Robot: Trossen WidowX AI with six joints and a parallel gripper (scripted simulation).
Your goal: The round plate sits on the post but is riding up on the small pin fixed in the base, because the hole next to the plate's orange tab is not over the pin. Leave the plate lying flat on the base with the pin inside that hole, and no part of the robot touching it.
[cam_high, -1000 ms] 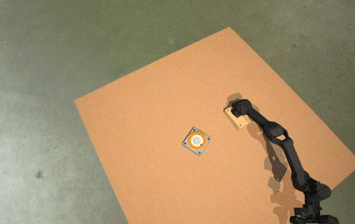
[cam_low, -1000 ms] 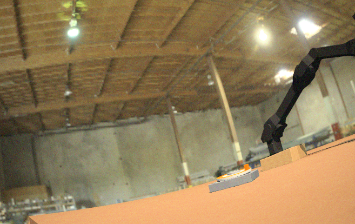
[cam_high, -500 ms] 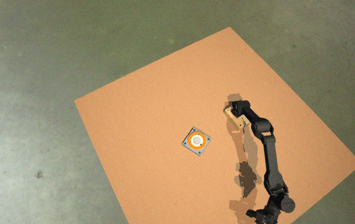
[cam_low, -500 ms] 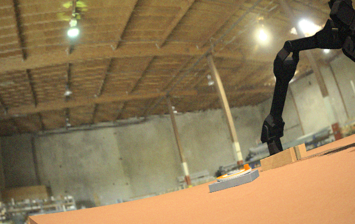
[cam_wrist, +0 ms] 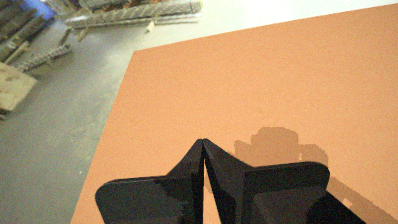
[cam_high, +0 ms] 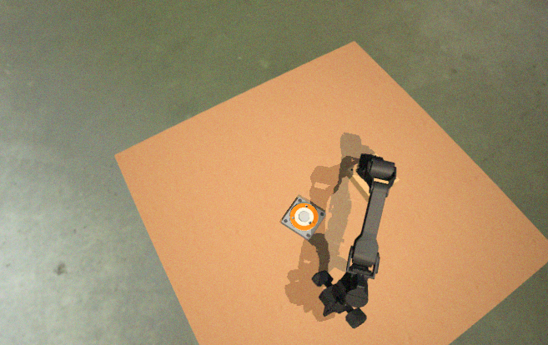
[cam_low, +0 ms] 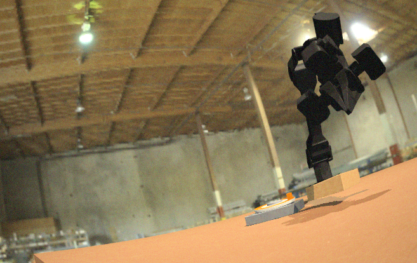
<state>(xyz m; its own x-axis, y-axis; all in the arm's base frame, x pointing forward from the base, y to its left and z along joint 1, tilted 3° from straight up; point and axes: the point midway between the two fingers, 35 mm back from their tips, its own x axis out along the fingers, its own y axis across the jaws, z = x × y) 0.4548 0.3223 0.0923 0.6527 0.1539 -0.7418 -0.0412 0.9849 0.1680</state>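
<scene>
The base lies 170 mm behind my gripper tip, 320 mm to the right of it and 120 mm below it.
</scene>
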